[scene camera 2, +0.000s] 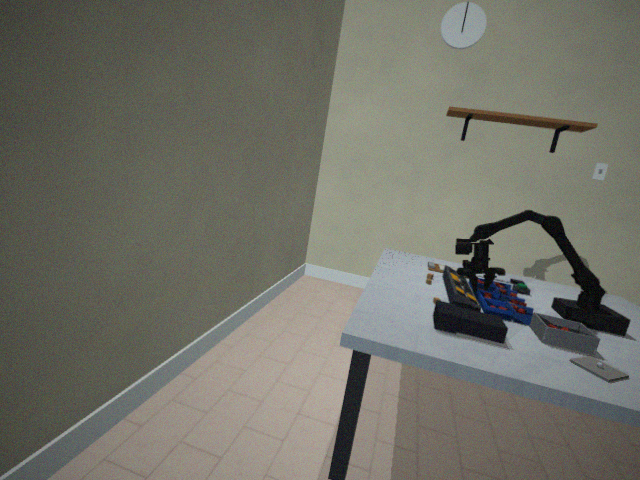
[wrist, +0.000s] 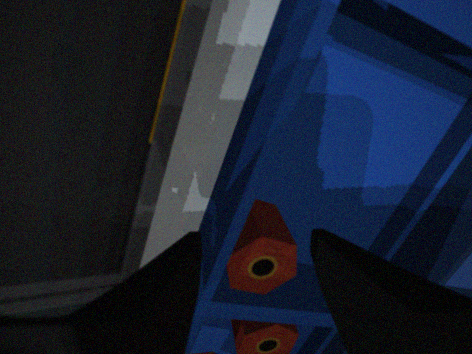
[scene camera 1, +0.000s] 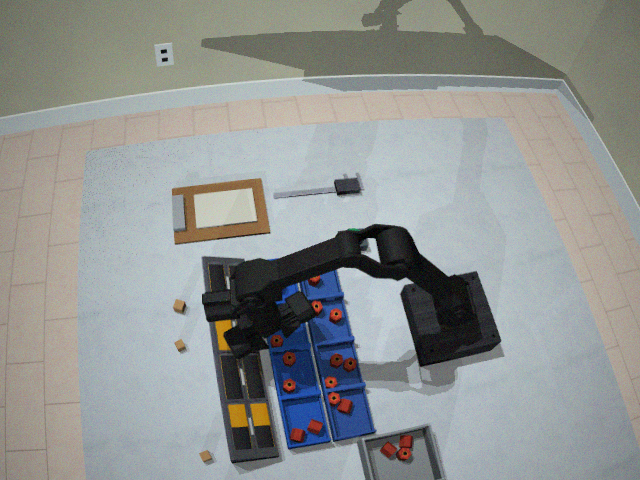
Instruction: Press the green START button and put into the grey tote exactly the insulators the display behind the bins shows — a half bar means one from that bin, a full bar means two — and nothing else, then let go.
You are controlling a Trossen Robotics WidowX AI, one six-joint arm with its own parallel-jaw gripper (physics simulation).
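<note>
The grey tote (scene camera 1: pixel 437 454) (scene camera 2: pixel 566 339) holds three red insulators, one upright and two on their sides. The blue bins (scene camera 1: pixel 301 397) (scene camera 2: pixel 496 310) hold more insulators. My gripper (wrist: pixel 256 241) (scene camera 2: pixel 482 285) is part-way open and empty, pointing down over the display-side bin row. In the wrist view a red insulator (wrist: pixel 263 286) stands upright in a bin, framed between the fingertips; another insulator (wrist: pixel 287 334) stands beyond a divider. The display (scene camera 1: pixel 225 392) (scene camera 2: pixel 452 289) shows two half amber bars at its near end, dark cells above them, and a partly hidden amber bar further up. The START button (scene camera 1: pixel 354 229) (scene camera 2: pixel 521 285) is partly covered by the arm.
A black box (scene camera 2: pixel 467 322) stands near the display's near end. A beige plate (scene camera 2: pixel 599 368) lies beside the tote. Small wooden blocks (scene camera 1: pixel 179 305) (scene camera 1: pixel 179 345) (scene camera 1: pixel 205 456) lie behind the display. A clipboard (scene camera 1: pixel 263 206) and a caliper (scene camera 1: pixel 347 186) lie at the far side.
</note>
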